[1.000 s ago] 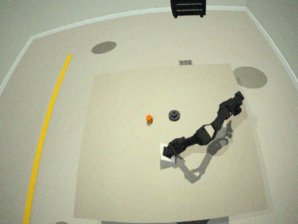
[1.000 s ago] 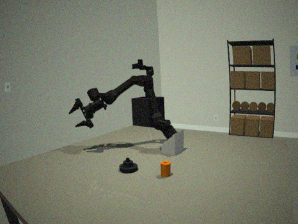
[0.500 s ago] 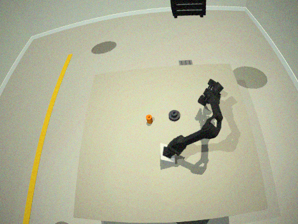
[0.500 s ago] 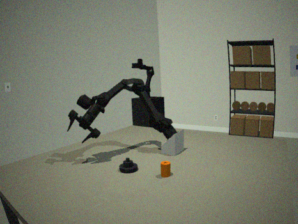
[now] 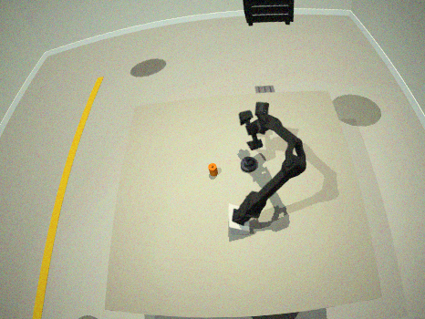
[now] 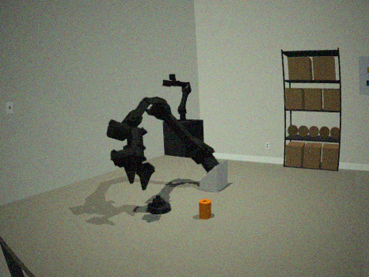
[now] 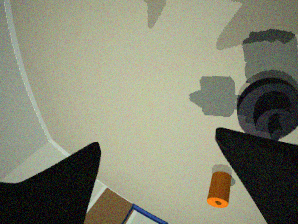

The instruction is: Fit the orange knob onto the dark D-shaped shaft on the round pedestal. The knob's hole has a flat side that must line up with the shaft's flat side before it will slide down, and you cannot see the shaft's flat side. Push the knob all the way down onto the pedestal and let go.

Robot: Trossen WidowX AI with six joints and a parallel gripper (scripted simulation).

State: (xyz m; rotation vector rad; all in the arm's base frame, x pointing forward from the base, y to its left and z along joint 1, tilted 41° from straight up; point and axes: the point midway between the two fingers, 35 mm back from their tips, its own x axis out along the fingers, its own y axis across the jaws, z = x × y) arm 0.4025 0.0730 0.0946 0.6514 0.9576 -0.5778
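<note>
Right now the orange knob is 16 cm behind my gripper tip, 15 cm to the left of it and 10 cm below it. From my gripper tip the other things lie so: dark round pedestal 10 cm below, 10 cm behind, 3 cm to the right.
</note>
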